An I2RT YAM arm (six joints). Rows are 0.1 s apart.
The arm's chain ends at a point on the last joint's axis. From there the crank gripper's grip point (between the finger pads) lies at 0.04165 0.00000 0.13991 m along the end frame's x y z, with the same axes.
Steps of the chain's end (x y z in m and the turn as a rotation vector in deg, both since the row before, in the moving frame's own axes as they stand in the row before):
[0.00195 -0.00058 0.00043 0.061 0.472 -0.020]
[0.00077 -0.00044 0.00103 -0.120 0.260 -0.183]
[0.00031 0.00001 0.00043 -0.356 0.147 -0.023]
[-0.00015 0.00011 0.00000 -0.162 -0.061 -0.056]
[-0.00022 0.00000 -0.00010 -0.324 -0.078 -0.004]
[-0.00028 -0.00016 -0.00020 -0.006 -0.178 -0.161]
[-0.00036 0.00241 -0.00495 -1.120 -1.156 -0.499]
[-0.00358 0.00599 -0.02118 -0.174 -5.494 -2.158]
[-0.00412 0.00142 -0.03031 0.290 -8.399 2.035]
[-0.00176 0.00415 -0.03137 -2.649 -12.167 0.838]
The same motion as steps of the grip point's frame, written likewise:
[0.00310 -0.00074 0.00008 0.061 0.472 -0.020]
[0.00140 -0.00028 0.00084 -0.120 0.260 -0.183]
[0.00067 0.00086 0.00032 -0.356 0.147 -0.023]
[-0.00030 0.00047 0.00004 -0.162 -0.061 -0.056]
[-0.00041 0.00079 -0.00005 -0.324 -0.078 -0.004]
[-0.00072 -0.00026 -0.00007 -0.006 -0.178 -0.161]
[-0.00318 0.00480 -0.00416 -1.120 -1.156 -0.499]
[-0.01718 0.00511 -0.01783 -0.174 -5.494 -2.158]
[-0.02501 0.00181 -0.02573 0.290 -8.399 2.035]
[-0.03222 0.01116 -0.02590 -2.649 -12.167 0.838]

